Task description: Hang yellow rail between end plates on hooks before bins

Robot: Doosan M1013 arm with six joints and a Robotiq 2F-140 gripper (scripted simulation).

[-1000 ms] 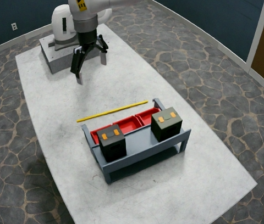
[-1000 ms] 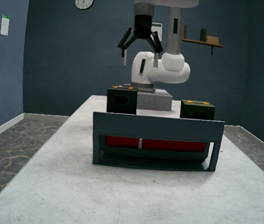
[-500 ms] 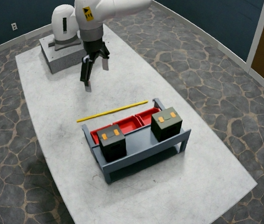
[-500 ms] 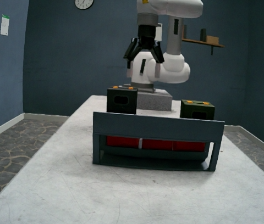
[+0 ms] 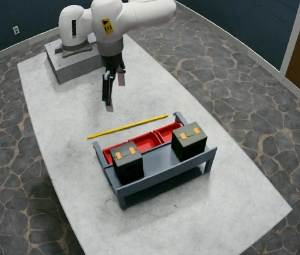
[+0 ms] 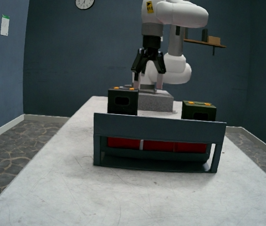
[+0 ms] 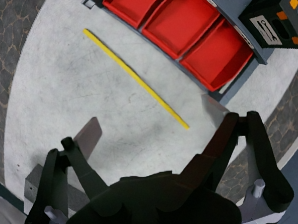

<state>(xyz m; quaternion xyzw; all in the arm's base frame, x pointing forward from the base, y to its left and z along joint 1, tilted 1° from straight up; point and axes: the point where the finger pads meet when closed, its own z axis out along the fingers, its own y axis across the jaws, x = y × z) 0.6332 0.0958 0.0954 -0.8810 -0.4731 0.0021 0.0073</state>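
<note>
The yellow rail lies 30 mm to the left of my hand and 200 mm below it. Round my hand: rack back panel: 350 mm ahead, 80 mm to the left, 70 mm below.
</note>
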